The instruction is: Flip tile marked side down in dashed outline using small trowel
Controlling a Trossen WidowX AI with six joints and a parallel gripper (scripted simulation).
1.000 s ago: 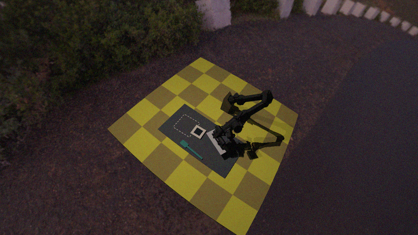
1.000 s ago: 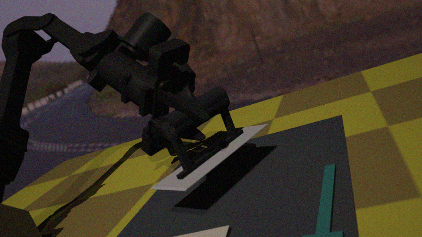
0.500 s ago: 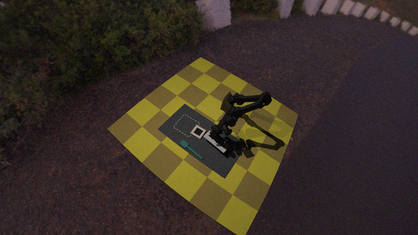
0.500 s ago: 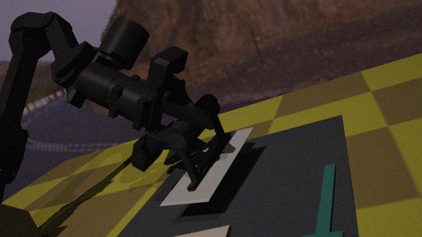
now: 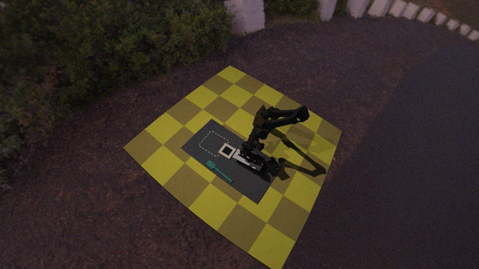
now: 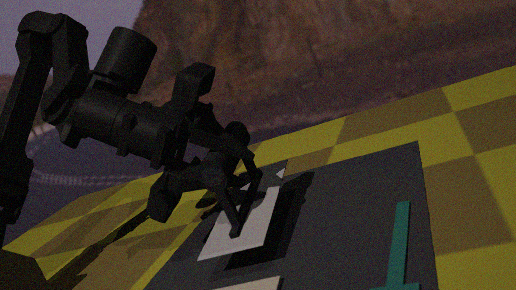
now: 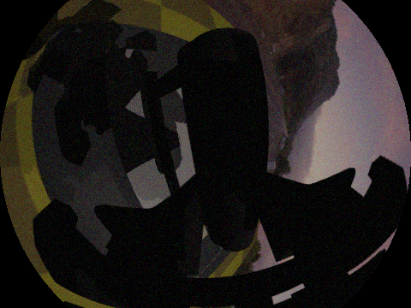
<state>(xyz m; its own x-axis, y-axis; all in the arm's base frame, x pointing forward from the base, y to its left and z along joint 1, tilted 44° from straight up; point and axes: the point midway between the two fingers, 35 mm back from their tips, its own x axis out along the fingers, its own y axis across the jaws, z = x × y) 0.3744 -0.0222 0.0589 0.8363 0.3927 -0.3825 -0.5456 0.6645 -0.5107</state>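
Now: gripper tip 1 cm past the grey mat, 8 cm to the left of it and 11 cm above it. Round my gripper tip: tile: 3 cm behind, 13 cm to the right, 9 cm below; then teal trowel: 12 cm ahead, 13 cm to the right, 9 cm below.
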